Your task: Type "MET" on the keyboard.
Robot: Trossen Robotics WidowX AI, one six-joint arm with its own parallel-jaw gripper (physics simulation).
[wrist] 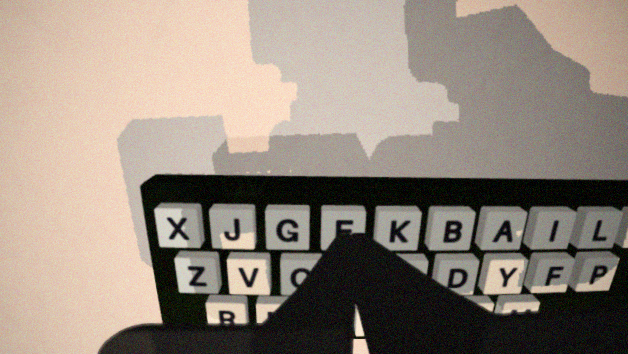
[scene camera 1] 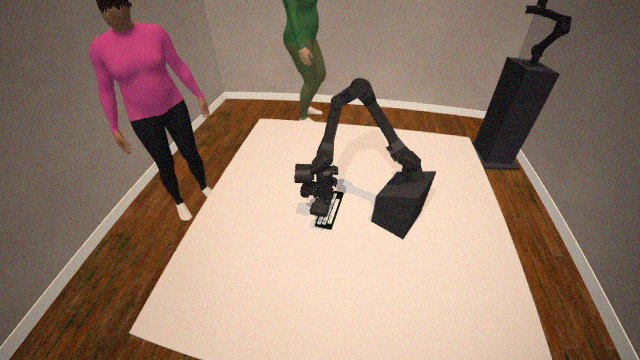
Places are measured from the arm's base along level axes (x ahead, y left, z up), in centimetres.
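Where they show: gripper, fingertip midpoint: [wrist: 350, 246]; arm's base, origin of the base link: [scene camera 1: 415, 178].
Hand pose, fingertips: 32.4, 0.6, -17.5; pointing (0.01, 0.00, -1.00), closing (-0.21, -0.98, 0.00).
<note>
Each offset is from my fingertips to the top centre of the thing, as dx, dy, dz. Level surfaces: height alone.
A black keyboard @(-2.3, -2.1, -0.6) [scene camera 1: 336, 212] [wrist: 300, 191] with pale letter keys lies on the white mat. My gripper [wrist: 350, 246] is shut and empty, with its tips over the lower part of the E key @(+0.3, +0.1, -0.6) [wrist: 343, 215] in the top row; whether they touch it I cannot tell. The G key @(+0.7, +1.9, -0.6) [wrist: 287, 227] is to the left of the tips and the K key @(-0.2, -1.7, -0.6) [wrist: 397, 227] to the right. The fingers hide the middle of the second and third rows. The M key @(-5.1, -5.8, -0.6) [wrist: 517, 304] shows partly at the lower right. The T key shows as a sliver at the right edge.
The white mat @(dz -2.2) [scene camera 1: 350, 290] lies on a wooden floor. The arm's dark base block [scene camera 1: 400, 205] stands right of the keyboard. A figure in pink [scene camera 1: 145, 75] stands at the left, one in green [scene camera 1: 305, 30] at the back. A dark pedestal [scene camera 1: 517, 110] with another arm [scene camera 1: 555, 32] stands at the right.
</note>
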